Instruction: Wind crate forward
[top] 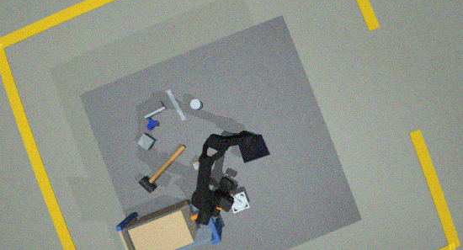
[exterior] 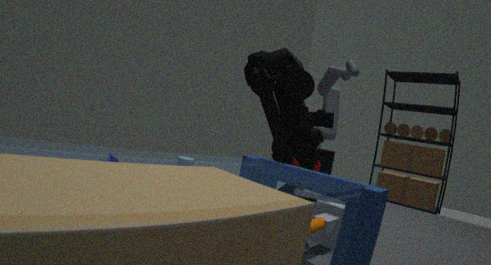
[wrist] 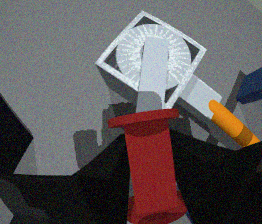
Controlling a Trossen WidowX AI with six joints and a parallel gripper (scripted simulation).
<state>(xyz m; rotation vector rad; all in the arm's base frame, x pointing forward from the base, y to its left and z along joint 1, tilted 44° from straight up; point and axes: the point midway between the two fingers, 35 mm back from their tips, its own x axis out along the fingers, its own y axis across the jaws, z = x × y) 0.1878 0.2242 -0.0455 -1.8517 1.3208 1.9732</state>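
The red knob is 10 mm to the right of my gripper tip and 10 mm ahead of it. Also, from my gripper tip: blue steel frame 110 mm ahead, 100 mm to the left, 30 mm below; then winch handle 30 mm below, 20 mm to the left, 10 mm behind; then winch 100 mm below, 60 mm to the left, 60 mm behind.
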